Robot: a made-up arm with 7 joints.
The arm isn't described. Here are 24 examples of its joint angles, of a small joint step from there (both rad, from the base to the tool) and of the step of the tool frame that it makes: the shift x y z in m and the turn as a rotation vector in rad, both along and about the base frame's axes.
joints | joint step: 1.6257 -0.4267 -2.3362 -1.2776 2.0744 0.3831 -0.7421 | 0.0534 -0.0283 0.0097 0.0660 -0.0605 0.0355 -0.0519
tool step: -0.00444 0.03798 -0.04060 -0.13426 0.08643 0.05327
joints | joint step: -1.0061 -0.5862 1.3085 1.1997 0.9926 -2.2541 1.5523 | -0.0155 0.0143 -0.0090 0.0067 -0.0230 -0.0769 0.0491
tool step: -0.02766 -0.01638 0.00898 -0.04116 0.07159 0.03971
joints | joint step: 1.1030 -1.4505 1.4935 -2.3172 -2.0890 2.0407 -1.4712 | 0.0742 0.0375 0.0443 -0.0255 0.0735 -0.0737 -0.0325
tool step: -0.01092 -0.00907 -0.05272 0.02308 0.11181 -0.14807
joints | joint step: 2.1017 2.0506 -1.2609 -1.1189 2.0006 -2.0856 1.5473 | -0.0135 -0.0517 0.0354 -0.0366 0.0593 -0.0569 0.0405
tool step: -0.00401 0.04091 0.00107 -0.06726 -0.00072 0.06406
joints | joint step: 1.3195 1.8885 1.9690 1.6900 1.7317 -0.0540 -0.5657 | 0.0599 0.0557 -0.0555 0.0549 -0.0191 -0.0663 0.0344
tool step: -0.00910 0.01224 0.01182 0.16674 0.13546 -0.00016
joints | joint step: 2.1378 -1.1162 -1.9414 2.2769 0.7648 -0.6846 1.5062 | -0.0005 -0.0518 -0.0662 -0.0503 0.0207 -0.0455 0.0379
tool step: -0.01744 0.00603 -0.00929 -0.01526 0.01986 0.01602
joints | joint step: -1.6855 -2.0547 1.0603 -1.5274 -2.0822 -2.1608 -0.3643 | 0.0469 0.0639 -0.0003 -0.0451 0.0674 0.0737 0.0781
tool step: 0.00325 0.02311 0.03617 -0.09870 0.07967 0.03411
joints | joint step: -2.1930 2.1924 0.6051 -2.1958 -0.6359 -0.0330 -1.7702 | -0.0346 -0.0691 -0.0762 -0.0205 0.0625 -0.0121 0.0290
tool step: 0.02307 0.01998 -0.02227 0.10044 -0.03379 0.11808
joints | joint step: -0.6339 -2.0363 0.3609 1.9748 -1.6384 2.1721 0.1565 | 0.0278 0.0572 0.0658 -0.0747 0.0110 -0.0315 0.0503
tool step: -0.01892 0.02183 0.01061 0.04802 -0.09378 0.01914
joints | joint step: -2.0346 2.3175 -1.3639 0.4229 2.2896 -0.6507 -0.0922 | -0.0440 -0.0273 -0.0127 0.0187 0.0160 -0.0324 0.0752
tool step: 0.01602 -0.02672 -0.04199 0.03637 -0.03613 0.12591
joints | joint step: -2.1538 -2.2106 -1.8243 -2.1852 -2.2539 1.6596 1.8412 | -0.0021 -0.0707 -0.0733 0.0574 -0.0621 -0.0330 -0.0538
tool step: 0.00796 0.04220 -0.10058 0.13512 0.07836 0.08418
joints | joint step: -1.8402 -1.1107 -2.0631 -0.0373 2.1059 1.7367 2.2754 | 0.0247 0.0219 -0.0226 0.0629 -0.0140 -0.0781 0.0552
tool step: 0.04055 0.02338 0.01526 0.01122 -0.08751 0.06077
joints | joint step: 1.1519 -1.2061 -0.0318 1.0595 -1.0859 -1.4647 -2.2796 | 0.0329 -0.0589 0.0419 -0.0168 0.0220 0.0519 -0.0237
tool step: -0.01180 -0.02889 -0.02783 -0.03580 0.08039 -0.03067
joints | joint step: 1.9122 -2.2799 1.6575 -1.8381 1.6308 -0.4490 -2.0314 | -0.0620 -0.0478 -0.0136 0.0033 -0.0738 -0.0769 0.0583
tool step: 0.01455 -0.03783 -0.02691 0.04438 -0.04823 0.03501
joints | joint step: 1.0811 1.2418 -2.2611 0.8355 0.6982 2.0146 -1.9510 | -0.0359 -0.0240 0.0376 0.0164 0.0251 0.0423 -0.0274
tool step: -0.00328 0.00475 0.00847 -0.01553 -0.06582 0.00441
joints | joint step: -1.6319 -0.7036 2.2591 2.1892 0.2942 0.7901 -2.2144 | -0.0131 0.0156 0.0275 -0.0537 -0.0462 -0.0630 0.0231
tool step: -0.01771 -0.00698 -0.01819 -0.03476 0.06763 -0.00864
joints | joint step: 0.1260 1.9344 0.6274 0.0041 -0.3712 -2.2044 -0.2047 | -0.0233 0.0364 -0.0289 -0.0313 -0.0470 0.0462 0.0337
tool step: 0.01213 -0.02887 0.01266 -0.03900 -0.03589 -0.02470
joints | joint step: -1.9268 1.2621 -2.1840 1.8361 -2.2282 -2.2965 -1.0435 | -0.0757 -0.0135 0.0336 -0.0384 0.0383 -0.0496 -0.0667
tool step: 0.02196 -0.01782 0.04703 0.00947 -0.17536 -0.10353
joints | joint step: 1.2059 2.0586 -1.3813 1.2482 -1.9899 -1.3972 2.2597 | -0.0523 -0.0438 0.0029 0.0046 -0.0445 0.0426 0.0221
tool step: -0.01539 0.02716 0.00112 -0.10445 -0.03365 -0.01572
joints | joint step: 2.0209 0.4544 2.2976 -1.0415 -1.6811 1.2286 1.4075 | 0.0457 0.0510 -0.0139 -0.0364 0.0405 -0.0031 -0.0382
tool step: 0.00090 0.03141 0.02096 0.06883 0.02377 0.02199
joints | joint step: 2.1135 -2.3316 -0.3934 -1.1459 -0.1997 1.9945 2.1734 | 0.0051 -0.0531 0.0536 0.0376 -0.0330 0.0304 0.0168
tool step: -0.00562 0.02621 0.01809 -0.10172 -0.01683 -0.06950
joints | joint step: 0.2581 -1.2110 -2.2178 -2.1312 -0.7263 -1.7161 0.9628 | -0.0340 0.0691 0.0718 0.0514 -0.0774 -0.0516 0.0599
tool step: -0.02301 0.02617 0.01705 0.00900 0.05031 0.04603
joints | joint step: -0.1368 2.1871 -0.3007 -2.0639 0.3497 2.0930 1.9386 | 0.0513 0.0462 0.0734 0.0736 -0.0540 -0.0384 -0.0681
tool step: 0.02802 -0.04343 -0.01028 0.00066 0.02123 0.03366
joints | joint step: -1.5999 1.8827 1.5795 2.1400 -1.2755 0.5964 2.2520 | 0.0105 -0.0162 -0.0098 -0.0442 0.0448 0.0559 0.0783
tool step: 0.02650 0.01874 0.02058 -0.00462 0.06533 -0.08941
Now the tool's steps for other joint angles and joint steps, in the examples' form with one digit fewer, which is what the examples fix.
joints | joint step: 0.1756 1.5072 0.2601 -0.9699 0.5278 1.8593 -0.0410 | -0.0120 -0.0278 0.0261 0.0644 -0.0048 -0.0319 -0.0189
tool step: 0.0148 0.0032 -0.0299 0.0011 -0.0686 0.0103
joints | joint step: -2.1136 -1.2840 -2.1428 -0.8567 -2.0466 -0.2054 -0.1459 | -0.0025 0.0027 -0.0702 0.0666 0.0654 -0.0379 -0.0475
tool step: -0.0122 -0.0327 0.0499 0.0425 -0.0546 -0.0517
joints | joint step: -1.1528 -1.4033 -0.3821 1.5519 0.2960 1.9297 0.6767 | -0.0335 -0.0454 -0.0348 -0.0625 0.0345 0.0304 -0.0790
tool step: 0.0148 -0.0256 -0.0099 -0.0736 -0.1449 0.0004
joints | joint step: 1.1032 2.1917 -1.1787 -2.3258 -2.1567 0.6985 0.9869 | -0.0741 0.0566 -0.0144 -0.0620 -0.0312 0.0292 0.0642
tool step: 0.0017 0.0108 0.0002 0.0784 0.0033 0.0555
